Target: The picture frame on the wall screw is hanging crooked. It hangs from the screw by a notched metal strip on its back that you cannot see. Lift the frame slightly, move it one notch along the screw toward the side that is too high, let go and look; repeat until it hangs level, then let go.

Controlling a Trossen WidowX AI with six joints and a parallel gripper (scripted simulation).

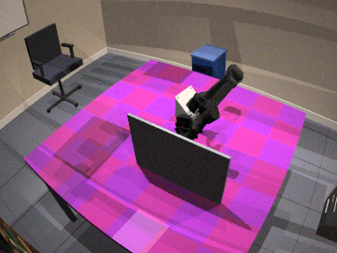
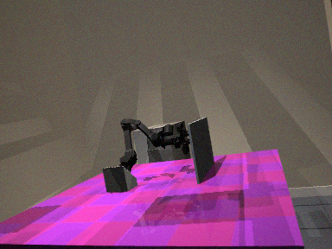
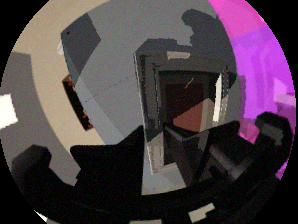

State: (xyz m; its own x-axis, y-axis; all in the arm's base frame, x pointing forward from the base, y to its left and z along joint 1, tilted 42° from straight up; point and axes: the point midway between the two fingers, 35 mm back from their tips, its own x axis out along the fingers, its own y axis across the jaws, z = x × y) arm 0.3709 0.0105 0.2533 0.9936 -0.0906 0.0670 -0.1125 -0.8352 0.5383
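My gripper tip is 5 cm above the picture frame and 1 cm to the right of it. Also, from my gripper tip: grey wall panel: 6 cm below, 1 cm to the left, 1 cm ahead.
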